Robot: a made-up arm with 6 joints. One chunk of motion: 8 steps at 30 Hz.
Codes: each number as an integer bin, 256 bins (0 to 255) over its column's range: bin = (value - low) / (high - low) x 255, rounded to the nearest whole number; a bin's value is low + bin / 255 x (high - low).
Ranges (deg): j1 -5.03..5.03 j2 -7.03..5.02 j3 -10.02..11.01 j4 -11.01..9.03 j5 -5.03..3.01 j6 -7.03..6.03
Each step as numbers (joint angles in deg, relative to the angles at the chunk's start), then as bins.
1 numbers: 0.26 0.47 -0.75 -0.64 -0.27 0.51
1 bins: 134 159 112 132 151 147
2 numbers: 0.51 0.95 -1.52 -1.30 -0.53 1.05
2 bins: 140 169 103 124 143 158
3 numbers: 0.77 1.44 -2.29 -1.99 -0.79 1.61
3 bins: 147 179 94 115 134 169
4 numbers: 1.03 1.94 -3.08 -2.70 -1.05 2.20
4 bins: 154 190 84 106 126 180
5 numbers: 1.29 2.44 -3.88 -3.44 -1.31 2.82
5 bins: 160 200 74 96 118 192
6 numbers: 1.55 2.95 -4.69 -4.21 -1.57 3.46
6 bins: 167 211 65 87 110 205
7 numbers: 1.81 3.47 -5.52 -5.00 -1.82 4.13
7 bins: 173 222 55 76 102 218
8 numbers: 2.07 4.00 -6.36 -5.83 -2.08 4.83
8 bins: 180 233 44 66 94 232
